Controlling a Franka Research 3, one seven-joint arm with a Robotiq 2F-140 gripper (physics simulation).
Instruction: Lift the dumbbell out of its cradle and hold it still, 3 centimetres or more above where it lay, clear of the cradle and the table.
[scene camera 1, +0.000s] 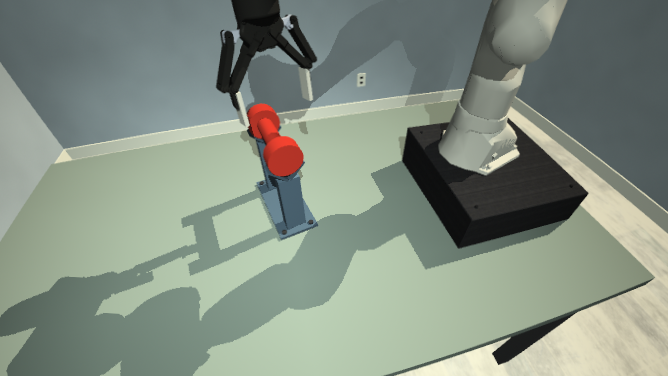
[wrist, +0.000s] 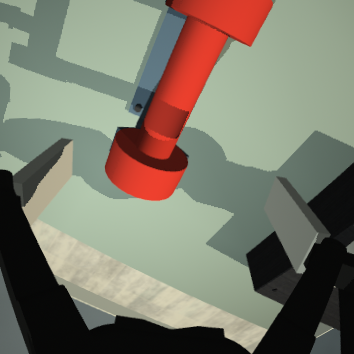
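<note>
A red dumbbell (scene camera 1: 270, 131) (wrist: 187, 70) rests in the top of a blue-grey cradle (scene camera 1: 291, 204) (wrist: 162, 55) that stands on the table. In the wrist view the bar runs slanted, with one end weight near the middle and the other cut off by the top edge. My gripper (scene camera 1: 275, 96) (wrist: 173, 175) is open with its pads wide apart and nothing between them. In the scene view it shows beyond and above the far end of the dumbbell. In the wrist view the near end weight lies above the line between the pads.
The green table (scene camera 1: 375, 310) (wrist: 280, 95) carries a dark base block (scene camera 1: 520, 200) (wrist: 280, 280) to the right, on which the arm (scene camera 1: 482, 120) is mounted. Walls with a pale skirting stand behind the table. The arm's shadow falls across the table top.
</note>
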